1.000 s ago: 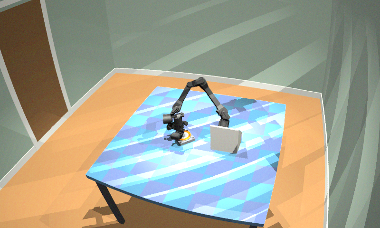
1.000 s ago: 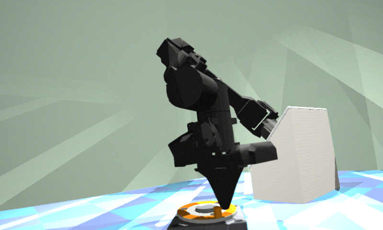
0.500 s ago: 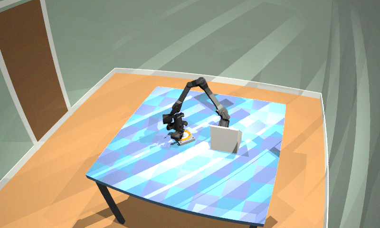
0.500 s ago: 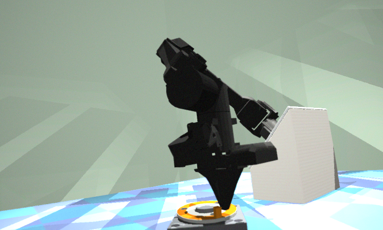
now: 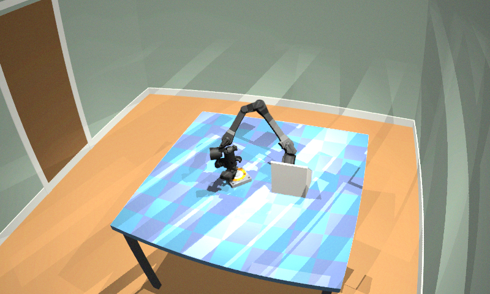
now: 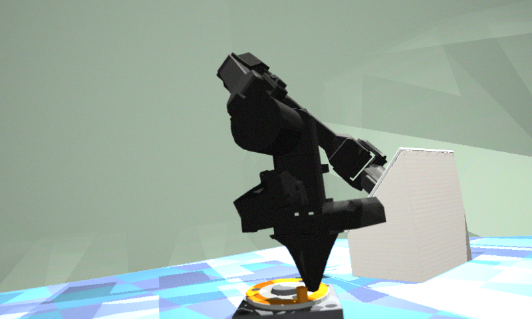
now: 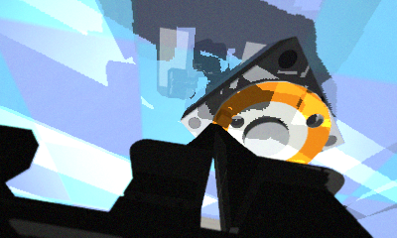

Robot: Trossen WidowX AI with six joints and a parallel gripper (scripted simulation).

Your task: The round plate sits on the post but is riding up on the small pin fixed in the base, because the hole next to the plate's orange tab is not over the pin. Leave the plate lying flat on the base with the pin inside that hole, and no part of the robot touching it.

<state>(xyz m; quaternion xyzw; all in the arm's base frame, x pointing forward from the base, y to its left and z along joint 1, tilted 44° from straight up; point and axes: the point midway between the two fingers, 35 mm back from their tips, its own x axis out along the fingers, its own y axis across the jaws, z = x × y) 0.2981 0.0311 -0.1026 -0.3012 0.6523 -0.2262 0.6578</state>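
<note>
My gripper tip is now 10 mm short of the round plate and 30 mm to the left of it. From my gripper tip the other things lie so: base (50 mm to the right, 20 mm below).
</note>
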